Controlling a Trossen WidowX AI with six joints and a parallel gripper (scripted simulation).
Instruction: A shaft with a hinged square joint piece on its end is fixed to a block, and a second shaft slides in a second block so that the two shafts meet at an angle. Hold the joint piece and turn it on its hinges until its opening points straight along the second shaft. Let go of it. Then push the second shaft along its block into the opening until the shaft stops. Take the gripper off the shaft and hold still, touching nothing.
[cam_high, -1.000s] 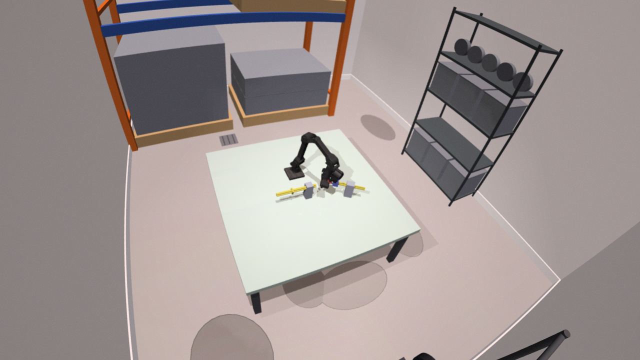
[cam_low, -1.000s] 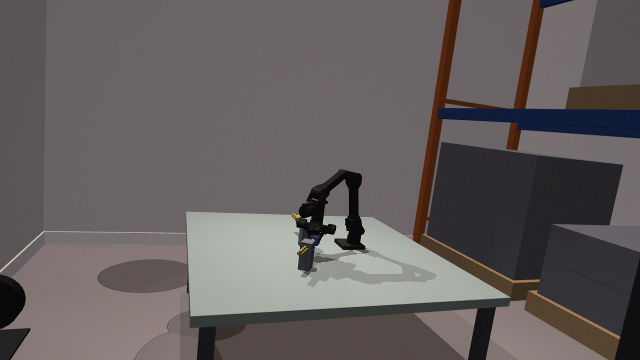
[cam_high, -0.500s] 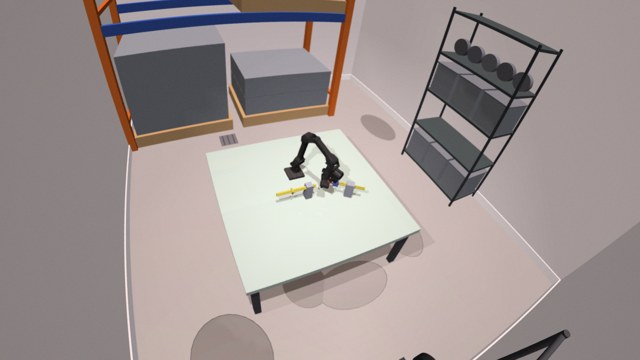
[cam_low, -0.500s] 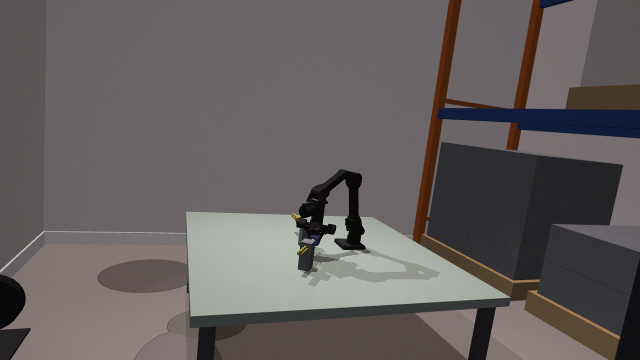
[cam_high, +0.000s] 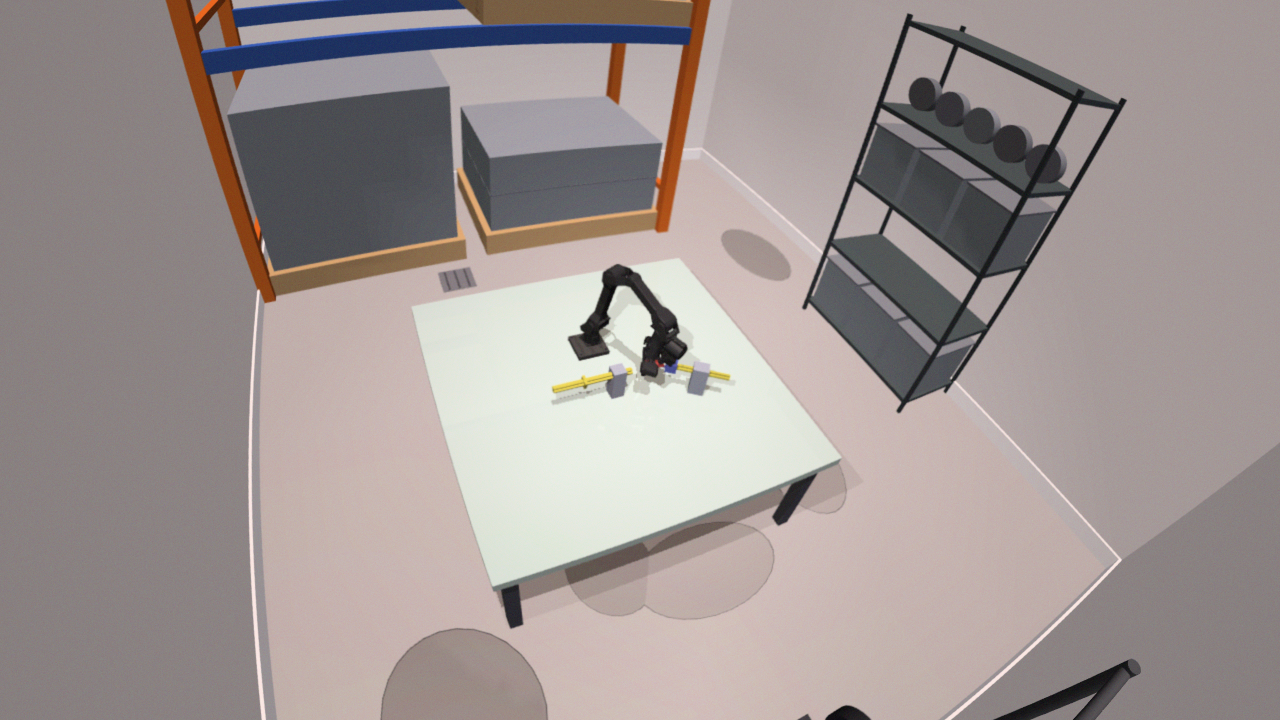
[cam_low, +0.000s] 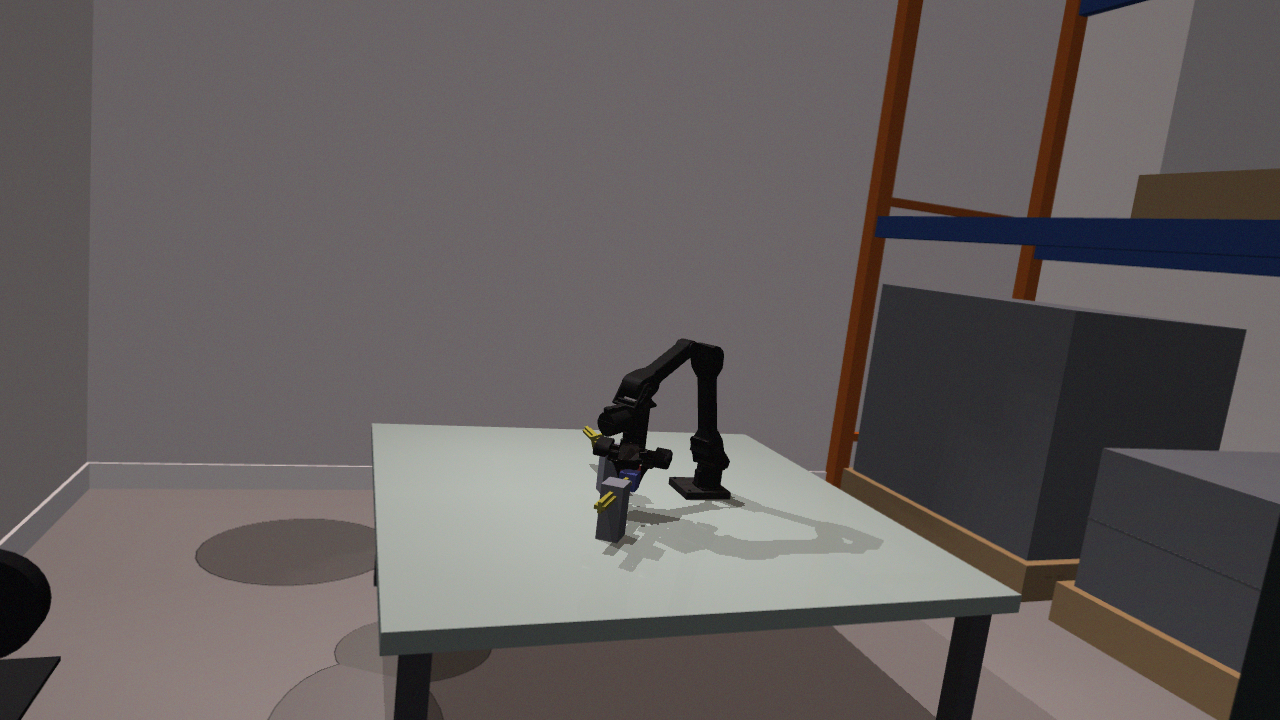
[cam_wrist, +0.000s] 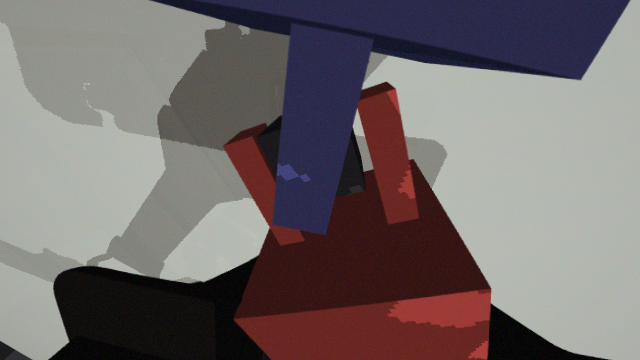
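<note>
Now: gripper tip 10 mm short of the red joint piece, 30 mm to the right of it and 40 mm below it.
</note>
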